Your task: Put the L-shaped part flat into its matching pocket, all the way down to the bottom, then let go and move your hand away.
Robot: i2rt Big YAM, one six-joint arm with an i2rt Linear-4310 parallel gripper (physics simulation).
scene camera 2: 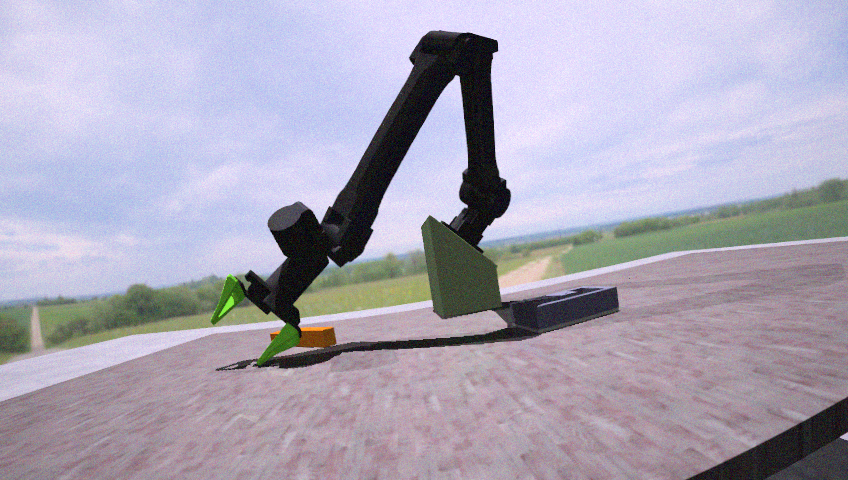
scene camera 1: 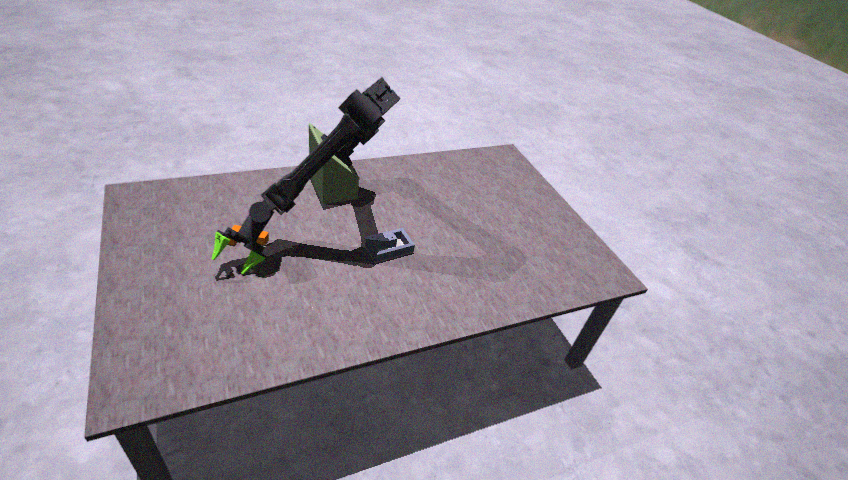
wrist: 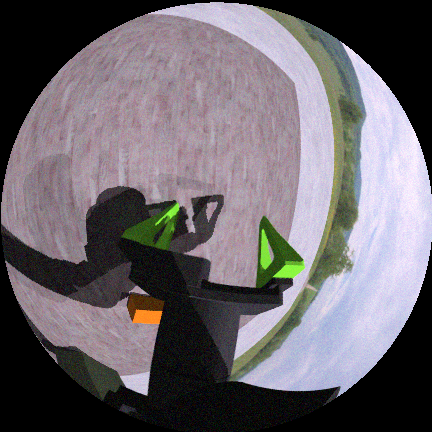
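Observation:
The orange L-shaped part lies on the table, partly hidden behind the gripper and wrist in every view. My gripper is wide open with its green fingers apart and nothing between them. It is tilted and low over the table, with one fingertip lower than the other. In the wrist view the part shows behind the fingers, beside the gripper body, not between the tips. The blue-grey block with the pocket stands to the right of the part; its hollow is partly in shadow.
The green wedge-shaped arm base stands behind, between the part and the pocket block. The table carries the arm's dark shadow, which runs from the gripper to the block. The table's left edge lies beyond the gripper.

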